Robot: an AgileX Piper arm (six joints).
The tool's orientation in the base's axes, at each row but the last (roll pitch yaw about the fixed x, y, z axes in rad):
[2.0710, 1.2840, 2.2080]
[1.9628, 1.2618, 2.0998]
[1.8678, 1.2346, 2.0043]
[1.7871, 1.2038, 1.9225]
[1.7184, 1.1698, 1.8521]
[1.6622, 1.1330, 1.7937]
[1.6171, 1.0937, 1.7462]
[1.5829, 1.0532, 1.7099]
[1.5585, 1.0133, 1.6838]
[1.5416, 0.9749, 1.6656]
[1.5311, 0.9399, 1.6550]
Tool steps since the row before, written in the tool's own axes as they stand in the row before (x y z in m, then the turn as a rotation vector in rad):
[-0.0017, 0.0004, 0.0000, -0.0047, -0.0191, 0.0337]
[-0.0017, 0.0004, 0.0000, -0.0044, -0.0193, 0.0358]
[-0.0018, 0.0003, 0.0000, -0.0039, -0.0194, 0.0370]
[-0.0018, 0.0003, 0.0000, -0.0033, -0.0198, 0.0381]
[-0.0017, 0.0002, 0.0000, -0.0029, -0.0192, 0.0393]
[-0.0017, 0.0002, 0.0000, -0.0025, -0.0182, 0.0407]
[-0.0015, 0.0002, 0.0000, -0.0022, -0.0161, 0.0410]
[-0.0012, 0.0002, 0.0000, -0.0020, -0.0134, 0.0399]
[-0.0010, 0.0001, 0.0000, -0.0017, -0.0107, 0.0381]
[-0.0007, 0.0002, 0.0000, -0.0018, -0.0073, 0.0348]
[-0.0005, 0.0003, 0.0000, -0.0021, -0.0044, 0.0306]
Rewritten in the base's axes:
[0.0002, 0.0000, 0.0017, 0.0360, -0.0143, -0.0048]
[0.0002, -0.0001, 0.0017, 0.0380, -0.0141, -0.0054]
[0.0002, -0.0003, 0.0018, 0.0391, -0.0139, -0.0060]
[0.0002, -0.0003, 0.0018, 0.0402, -0.0139, -0.0068]
[0.0002, -0.0005, 0.0016, 0.0413, -0.0130, -0.0070]
[0.0001, -0.0005, 0.0016, 0.0425, -0.0117, -0.0070]
[0.0001, -0.0005, 0.0014, 0.0426, -0.0097, -0.0063]
[0.0001, -0.0004, 0.0011, 0.0412, -0.0074, -0.0051]
[0.0000, -0.0004, 0.0009, 0.0391, -0.0052, -0.0040]
[0.0000, -0.0002, 0.0007, 0.0354, -0.0029, -0.0020]
[0.0000, -0.0001, 0.0006, 0.0310, -0.0012, -0.0002]

